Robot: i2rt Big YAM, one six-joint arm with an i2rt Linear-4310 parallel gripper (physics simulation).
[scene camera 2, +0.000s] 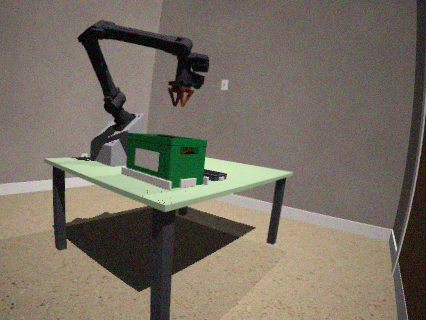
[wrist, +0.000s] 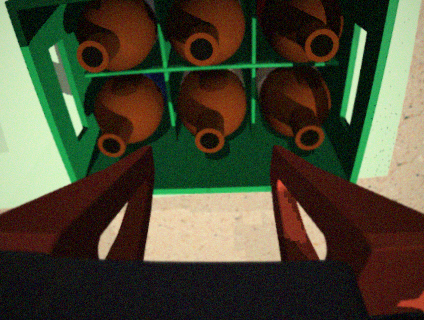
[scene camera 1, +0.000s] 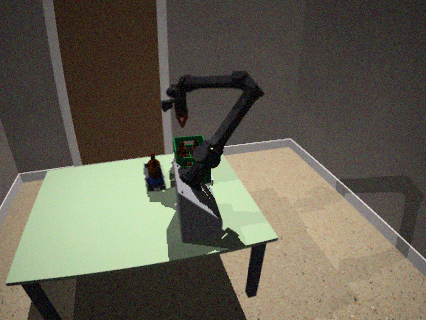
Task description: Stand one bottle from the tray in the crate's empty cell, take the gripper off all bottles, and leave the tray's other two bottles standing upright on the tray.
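Where they show: gripper, fingertip midpoint: (scene camera 2: 178,106) (wrist: 212,159) (scene camera 1: 182,125); arm's base at its link origin: (scene camera 2: 125,122) (scene camera 1: 188,180).
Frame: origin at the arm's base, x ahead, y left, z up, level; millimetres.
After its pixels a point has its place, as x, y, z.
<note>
The green crate (scene camera 1: 188,137) {546, -57, -45} (scene camera 2: 189,167) {551, -47, -144} (wrist: 212,190) {416, -145, -40} stands on the table. In the wrist view every one of its six visible cells holds a brown bottle, among them the middle bottle of the row nearer the fingers (wrist: 212,102). The gripper (scene camera 1: 182,121) {425, -14, 85} (scene camera 2: 180,104) {425, -14, 85} (wrist: 212,149) {425, -14, 85} is open and empty, high above the crate and apart from all bottles. Upright brown bottles (scene camera 1: 154,168) {285, 159, -92} with blue lower parts stand on the dark tray (scene camera 1: 156,189) {248, 159, -205} (scene camera 2: 215,175) {531, 139, -190} beside the crate. They overlap in scene camera 1, so I cannot count them; they do not show in scene camera 2.
Low pale strips (scene camera 2: 147,178) {447, -159, -198} lie on the table (scene camera 1: 85,215) {83, 533, -215} (scene camera 2: 250,175) {518, 455, -215} along the crate's foot. The arm's grey base (scene camera 1: 200,220) {-163, -25, -97} (scene camera 2: 112,151) {84, -113, -142} stands near the crate. The tray lies on the crate's other side from the long strip in scene camera 2.
</note>
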